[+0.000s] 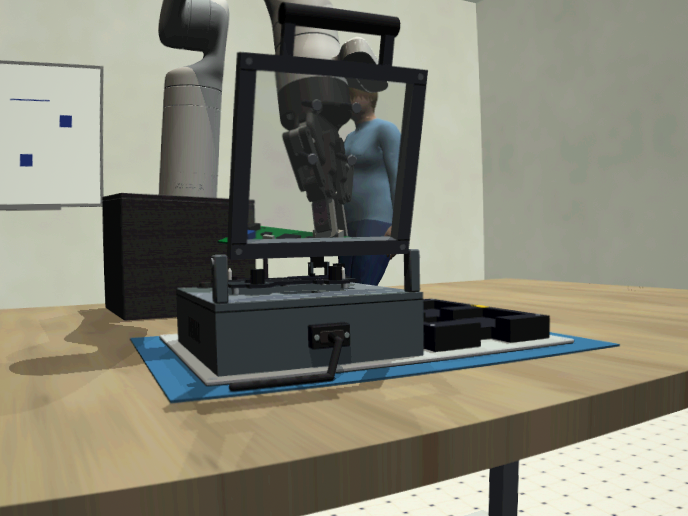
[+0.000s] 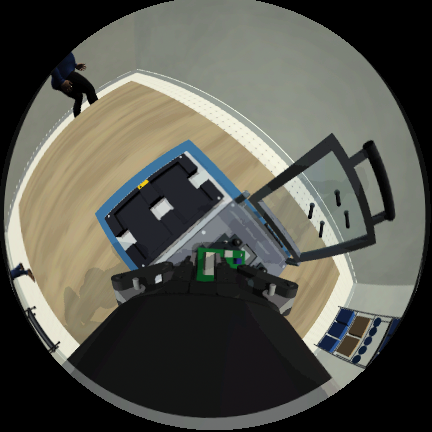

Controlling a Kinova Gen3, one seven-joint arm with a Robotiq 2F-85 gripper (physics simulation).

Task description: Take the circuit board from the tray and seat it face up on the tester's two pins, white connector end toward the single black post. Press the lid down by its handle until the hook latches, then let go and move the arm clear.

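Seen in the pictures: gripper, between the fingertips: [image 2: 205,259]; arm's base, origin of its link: [image 1: 187,198].
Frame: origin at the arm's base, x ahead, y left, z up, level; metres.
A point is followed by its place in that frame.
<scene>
The green circuit board [image 1: 280,229] [image 2: 202,274] hangs above the tester [image 1: 266,338] {z -0.142, x 0.553, y 0.030 m} [image 2: 215,226] {z -0.114, x 0.467, y 0.144 m}, its parts facing up. My gripper [image 1: 328,231] {z -0.070, x 0.421, y 0.120 m} [image 2: 205,259] {z -0.070, x 0.421, y 0.120 m} is shut on the board, around a pale block on it; the fingers hide part of the board. Black posts [image 1: 257,276] {z -0.098, x 0.492, y 0.034 m} [image 2: 236,242] {z -0.092, x 0.474, y 0.107 m} stand on the tester below the board, apart from it. The two pins and the single post cannot be told apart. The lid [image 1: 242,155] {z -0.007, x 0.574, y 0.012 m} [image 2: 295,168] {z 0.009, x 0.548, y 0.149 m} stands open, with its black handle [image 1: 338,19] {z 0.091, x 0.594, y 0.080 m} [image 2: 382,180] {z 0.094, x 0.577, y 0.091 m} at its upper edge. The black tray [image 1: 522,327] {z -0.154, x 0.513, y 0.278 m} [image 2: 135,227] {z -0.156, x 0.343, y 0.228 m} is beside the tester.
The tester and tray stand on a white board over a blue mat [image 1: 594,344] {z -0.172, x 0.542, y 0.340 m} [image 2: 102,216] {z -0.172, x 0.274, y 0.301 m} on the wooden table [image 1: 389,411] {z -0.174, x 0.669, y 0.085 m} [image 2: 60,190] {z -0.174, x 0.137, y 0.485 m}. The upright lid stands close beside my gripper. A black cable [image 1: 277,382] {z -0.168, x 0.589, y 0.031 m} lies at the tester's side. A person [image 1: 372,172] stands beyond the table.
</scene>
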